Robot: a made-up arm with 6 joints.
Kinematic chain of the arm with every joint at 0, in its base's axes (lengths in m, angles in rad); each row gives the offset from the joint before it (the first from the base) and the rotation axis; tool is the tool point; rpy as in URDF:
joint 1: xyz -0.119 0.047 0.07 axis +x
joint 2: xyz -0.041 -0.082 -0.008 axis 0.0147 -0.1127 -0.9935
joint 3: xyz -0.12 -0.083 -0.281 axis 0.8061 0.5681 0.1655
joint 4: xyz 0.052 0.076 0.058 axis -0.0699 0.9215 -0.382
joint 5: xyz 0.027 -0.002 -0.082 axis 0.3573 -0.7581 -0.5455
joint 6: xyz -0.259 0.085 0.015 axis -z
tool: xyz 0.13 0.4 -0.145 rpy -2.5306 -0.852 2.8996
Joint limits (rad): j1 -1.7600..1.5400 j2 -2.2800..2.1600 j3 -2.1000..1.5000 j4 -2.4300..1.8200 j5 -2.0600..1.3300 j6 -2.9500..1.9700
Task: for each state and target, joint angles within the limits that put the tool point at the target. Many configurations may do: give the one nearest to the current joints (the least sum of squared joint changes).
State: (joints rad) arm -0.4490 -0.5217 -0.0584 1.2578 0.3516 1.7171
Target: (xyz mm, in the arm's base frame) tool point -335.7 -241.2 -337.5
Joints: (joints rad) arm -0.1276 -0.3377 0.0621 1.2962 0.2989 1.5357
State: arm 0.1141 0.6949 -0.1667 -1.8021 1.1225 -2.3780
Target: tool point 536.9 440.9 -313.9
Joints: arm 0.9435 1.2873 -0.4188 -2.0955 1.3300 -1.7446
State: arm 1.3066 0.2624 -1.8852 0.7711 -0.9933 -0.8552
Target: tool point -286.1 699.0 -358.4
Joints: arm 0.5295 0.0986 -1.7024 0.8723 -1.3016 -0.5608
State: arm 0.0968 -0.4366 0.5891 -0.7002 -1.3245 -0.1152
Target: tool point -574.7 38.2 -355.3
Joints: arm 0.0157 -0.3474 0.5426 -0.8518 -1.3113 0.3438
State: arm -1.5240 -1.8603 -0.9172 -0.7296 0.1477 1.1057
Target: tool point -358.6 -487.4 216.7
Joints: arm -1.7600 -1.9537 -0.8705 -0.4784 -0.3792 0.7454
